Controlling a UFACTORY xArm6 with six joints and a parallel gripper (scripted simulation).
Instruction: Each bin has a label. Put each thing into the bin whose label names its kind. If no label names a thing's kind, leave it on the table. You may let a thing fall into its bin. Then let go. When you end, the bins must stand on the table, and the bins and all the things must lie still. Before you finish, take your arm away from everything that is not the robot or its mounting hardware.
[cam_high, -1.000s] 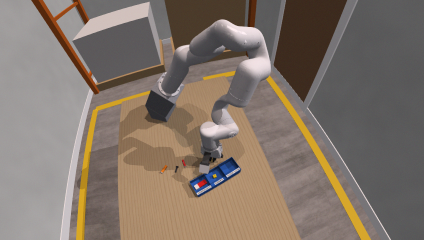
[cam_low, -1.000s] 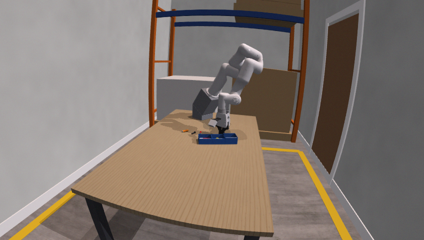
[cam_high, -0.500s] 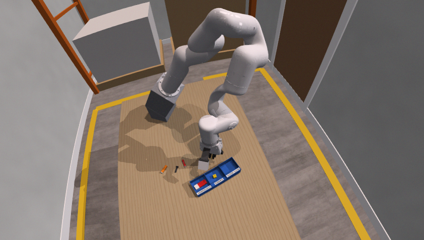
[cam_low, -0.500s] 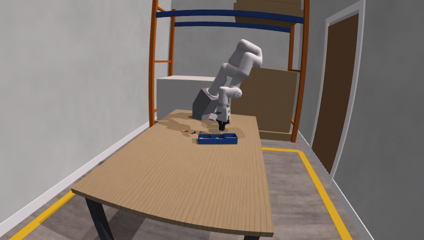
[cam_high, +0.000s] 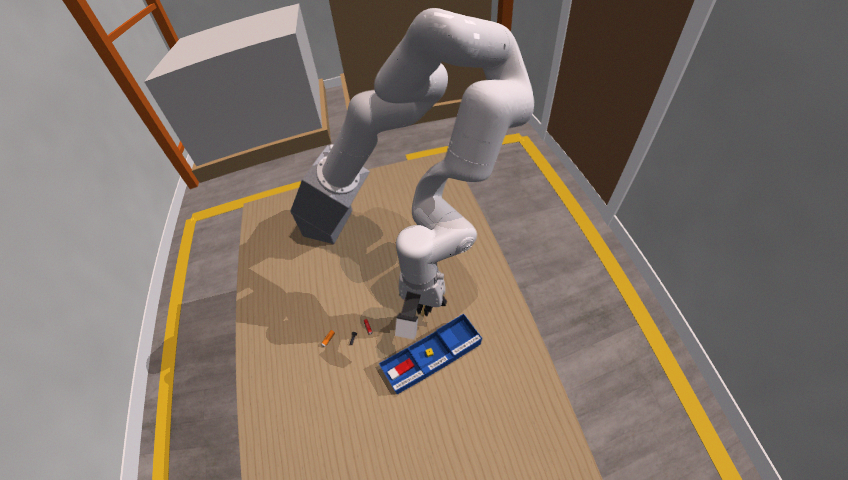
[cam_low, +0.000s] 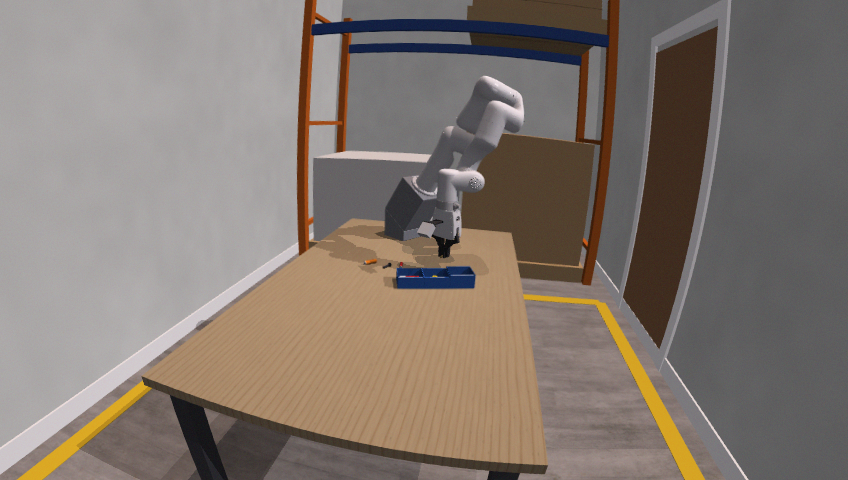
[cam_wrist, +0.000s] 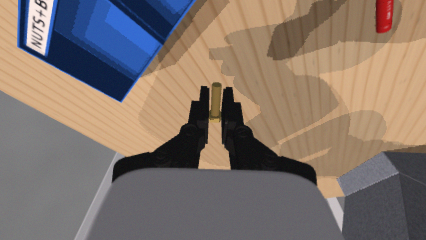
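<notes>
Right now my hand is 200 mm to the left of the black bolt and 80 mm above it. The rest, counted from my hand: brass bolt 20 mm below, 10 mm behind; red battery 160 mm to the right, 80 mm below, 20 mm behind; yellow die 100 mm ahead, 70 mm below, 20 mm to the right.
</notes>
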